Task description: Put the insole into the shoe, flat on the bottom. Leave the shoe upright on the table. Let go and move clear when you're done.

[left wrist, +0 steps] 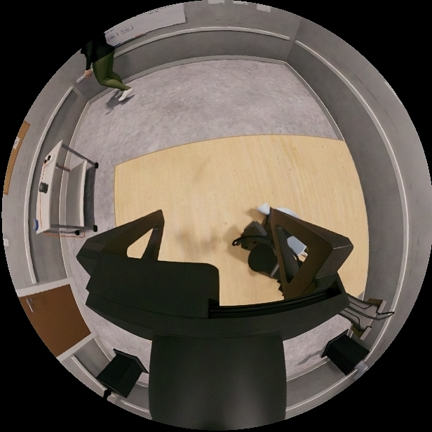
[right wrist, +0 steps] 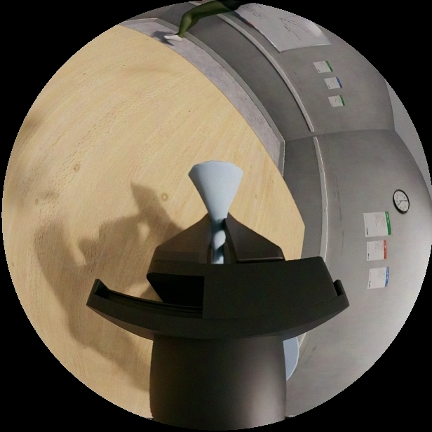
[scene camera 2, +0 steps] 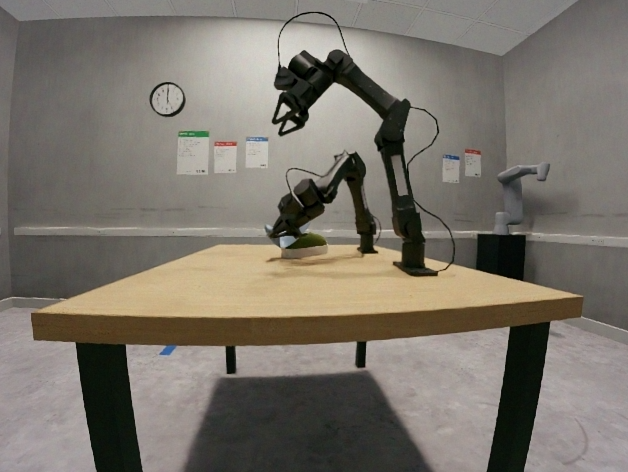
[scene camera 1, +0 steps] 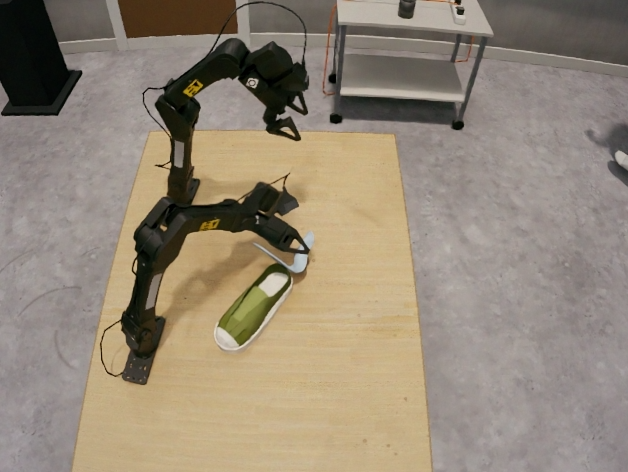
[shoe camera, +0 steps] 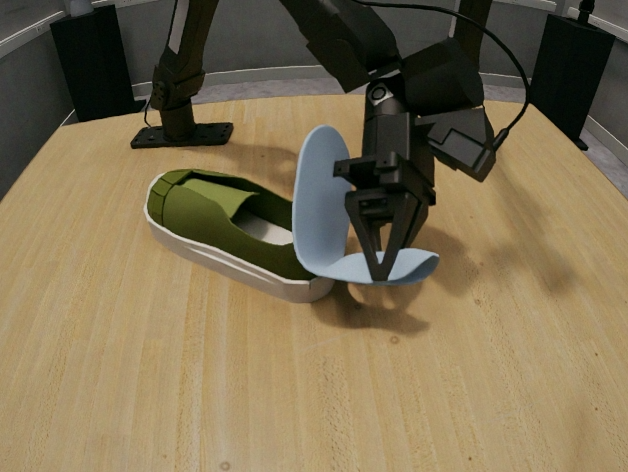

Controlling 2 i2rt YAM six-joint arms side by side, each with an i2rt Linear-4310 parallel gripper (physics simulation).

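The olive-green shoe (scene camera 1: 248, 310) (scene camera 2: 308, 242) (shoe camera: 200, 223) stands upright on the table, its white sole down and its pale inside bottom partly visible. The light blue insole (scene camera 1: 300, 261) (shoe camera: 320, 203) (right wrist: 216, 185) is outside the shoe, folded sharply near its middle. The fold is at the shoe's heel rim; the free half sticks up steeply there. My right gripper (scene camera 1: 307, 250) (scene camera 2: 271, 234) (shoe camera: 380, 276) (right wrist: 217, 214) is shut on the insole's other half, low beside the heel. My left gripper (scene camera 1: 303, 125) (scene camera 2: 277, 127) (left wrist: 217, 214) is open and empty, high above the table.
The wooden table (scene camera 1: 355, 355) (scene camera 2: 203, 294) (shoe camera: 253, 380) carries both arm bases. The right arm reaches over the table beside the shoe. A wheeled cart (scene camera 1: 401, 93) stands on the floor beyond the table's upper edge in scene camera 1.
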